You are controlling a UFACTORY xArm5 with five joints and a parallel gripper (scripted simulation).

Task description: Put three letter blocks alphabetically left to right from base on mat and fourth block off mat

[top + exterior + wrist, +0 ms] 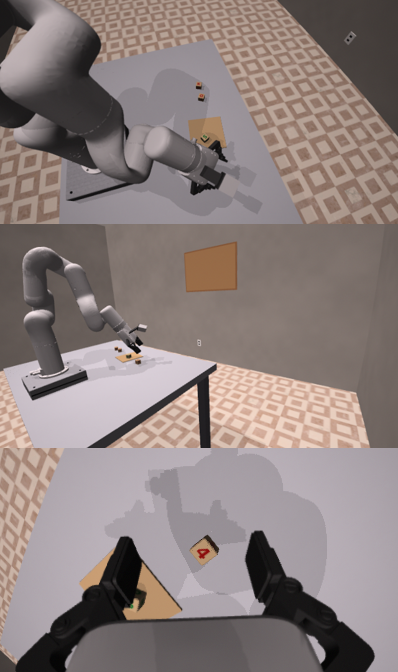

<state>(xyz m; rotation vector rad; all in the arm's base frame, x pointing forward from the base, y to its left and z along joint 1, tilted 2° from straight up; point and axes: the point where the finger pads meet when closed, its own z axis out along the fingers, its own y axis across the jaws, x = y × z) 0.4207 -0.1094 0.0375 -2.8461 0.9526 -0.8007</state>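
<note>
My gripper is now 10 mm past the wooden letter block, 350 mm to the right of it and 90 mm above it. From my hand the other things lie so: tan mat: 10 mm behind, 180 mm to the left, 100 mm below.
</note>
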